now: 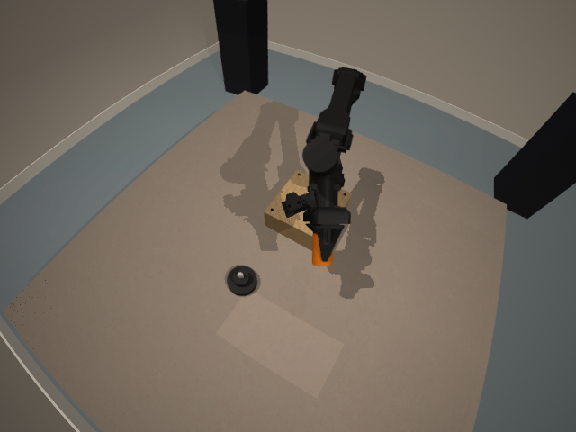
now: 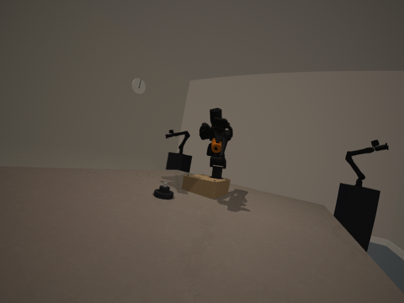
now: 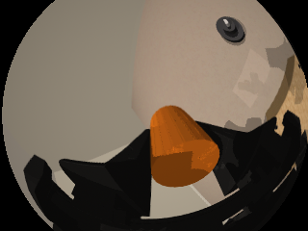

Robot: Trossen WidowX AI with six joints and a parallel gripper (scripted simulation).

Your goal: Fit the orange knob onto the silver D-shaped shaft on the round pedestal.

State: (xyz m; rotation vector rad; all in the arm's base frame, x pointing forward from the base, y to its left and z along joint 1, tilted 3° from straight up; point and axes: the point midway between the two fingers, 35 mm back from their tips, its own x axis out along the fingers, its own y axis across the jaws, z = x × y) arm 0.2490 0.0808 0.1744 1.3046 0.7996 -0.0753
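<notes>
My gripper tip is 3 cm past the orange knob, 2 cm below it and 1 cm to the left of it. From my gripper tip the other things lie so: black round pedestal (21 cm below, 18 cm to the right, 6 cm ahead).
</notes>
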